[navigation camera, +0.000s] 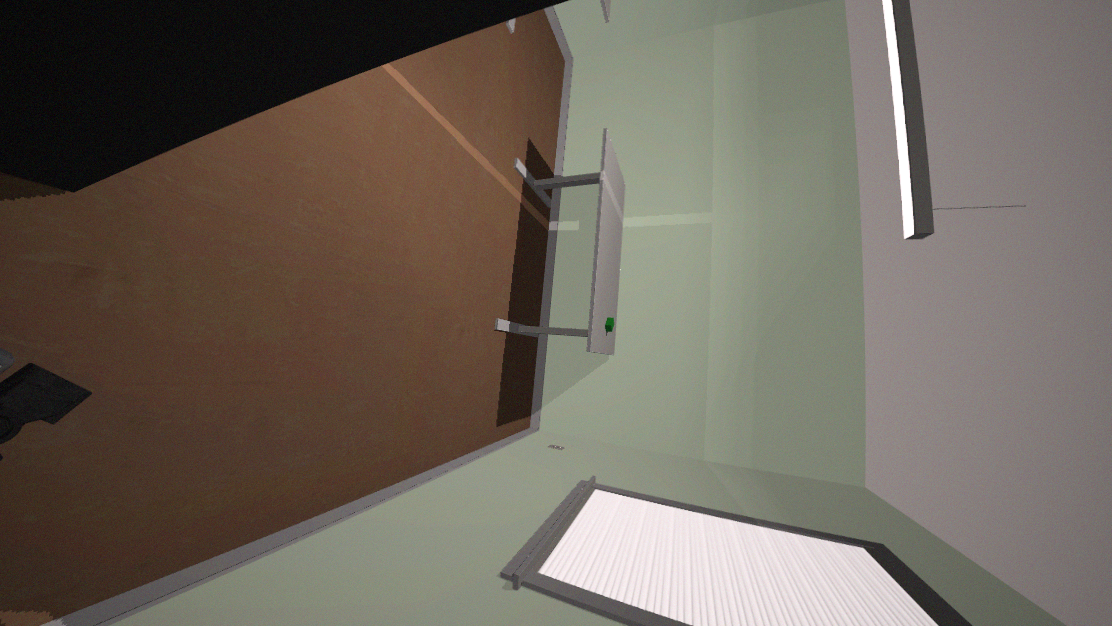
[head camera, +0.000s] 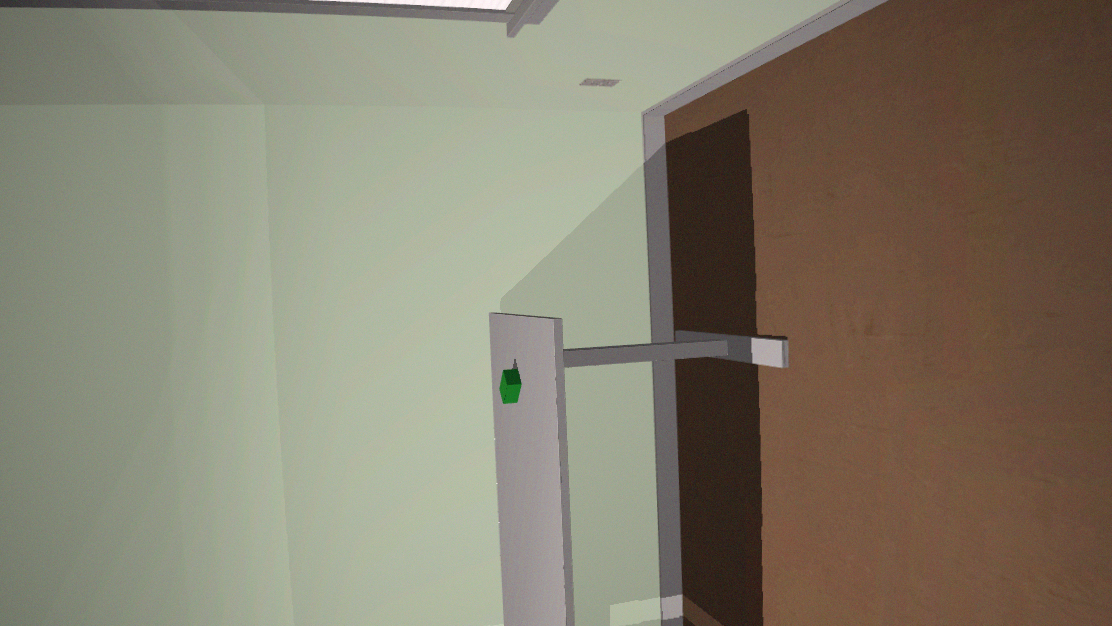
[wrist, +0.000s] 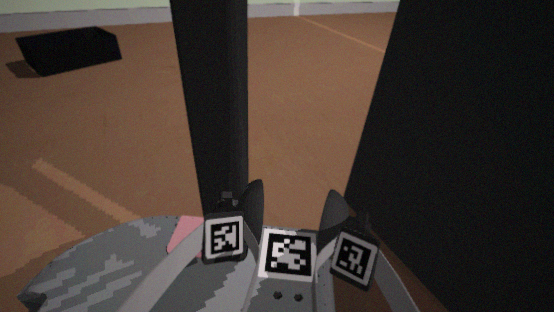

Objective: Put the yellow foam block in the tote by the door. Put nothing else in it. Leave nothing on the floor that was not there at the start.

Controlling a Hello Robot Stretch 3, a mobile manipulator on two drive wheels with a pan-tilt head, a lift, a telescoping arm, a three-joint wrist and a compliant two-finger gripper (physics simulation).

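Places are measured from the robot's base along level axes (x back, y left, z down), in centimetres.
Where they show: gripper, between the fingertips: [wrist: 292, 207].
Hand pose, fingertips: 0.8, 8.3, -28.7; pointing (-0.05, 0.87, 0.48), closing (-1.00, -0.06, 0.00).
After its pixels a point has its place, as x, y, z.
The yellow foam block does not show in these views. A low black box [wrist: 70, 52] {86.3, 94.4, -6.6} lies on the floor at the upper left of the wrist view; I cannot tell whether it is the tote, and no door shows. My gripper [wrist: 292, 207] {0.8, 8.3, -28.7} is open in the wrist view, its two dark fingertips apart with floor and part of my base between them. It is above my own base, well away from the black box.
A green block [head camera: 509, 386] {-149.0, -180.3, -75.7} [navigation camera: 609, 324] {-149.3, -180.4, -75.1} sits near one end of a pale table [head camera: 533, 497] {-171.8, -156.2, -72.0} [navigation camera: 607, 248] {-189.0, -143.1, -72.0} against the wall, with a small grey thing beside it. A large black surface [navigation camera: 155, 77] {-32.3, 5.8, -72.8} [wrist: 460, 125] {-19.4, 26.0, -26.5} blocks part of two views. My dark mast [wrist: 215, 100] {6.4, 11.6, -34.2} stands beyond the gripper.
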